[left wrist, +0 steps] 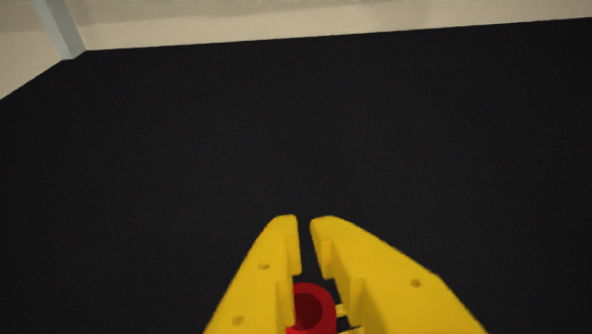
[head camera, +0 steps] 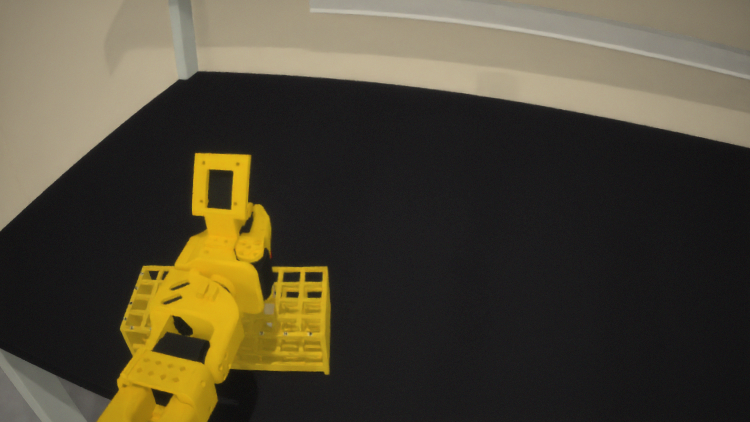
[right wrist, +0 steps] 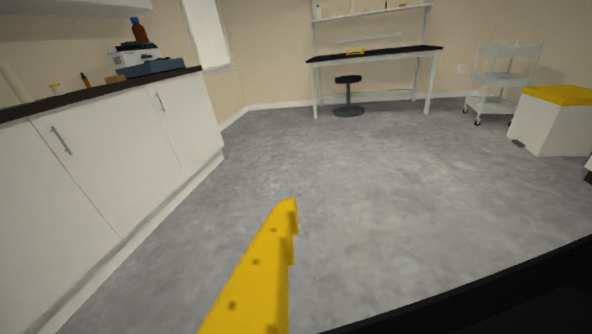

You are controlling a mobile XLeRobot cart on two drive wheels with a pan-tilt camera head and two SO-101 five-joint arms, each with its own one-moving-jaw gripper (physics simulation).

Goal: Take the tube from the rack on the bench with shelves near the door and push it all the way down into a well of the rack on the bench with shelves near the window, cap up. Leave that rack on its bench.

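Frame: origin at the left arm's base, x down, y left, z ahead, level; metres.
Seen in the pictures: left hand, tool point: (left wrist: 298,236) (head camera: 251,208); right hand, tool point: (right wrist: 296,211).
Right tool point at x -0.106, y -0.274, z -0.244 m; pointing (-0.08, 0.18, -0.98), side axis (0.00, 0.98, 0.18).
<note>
Pixels of each thing's top centre, then the offset from my right tool point to it. Level surfaces: height alone.
- yellow rack, top centre: (head camera: 222,298) dy +0.208, dx +0.062, dz +0.660 m
- black bench top, surface height: dx +0.119 m
- tube's red cap, top centre: (left wrist: 302,310) dy +0.165, dx +0.000, dz +0.667 m
- far bench with shelves, surface height: dx +0.119 m
The yellow rack (head camera: 291,320) stands on the black bench top (head camera: 433,219) at the lower left of the head view, partly hidden by my left arm. My left gripper (head camera: 260,229) hangs over the rack's far edge. In the left wrist view its jaws (left wrist: 304,219) lie side by side with only a thin slit between the tips, so it is shut. The tube's red cap (left wrist: 307,307) shows low in the hollow behind the tips, above rack bars; a speck of red shows in the head view (head camera: 270,254). My right gripper (right wrist: 287,213) shows one jaw only, open and empty over the grey floor.
In the right wrist view a far bench with shelves (right wrist: 374,52) carries another yellow rack (right wrist: 355,51), with a stool (right wrist: 348,95) under it. A white cart (right wrist: 492,83) stands at the right, white cabinets (right wrist: 134,137) at the left. A wall runs behind my bench.
</note>
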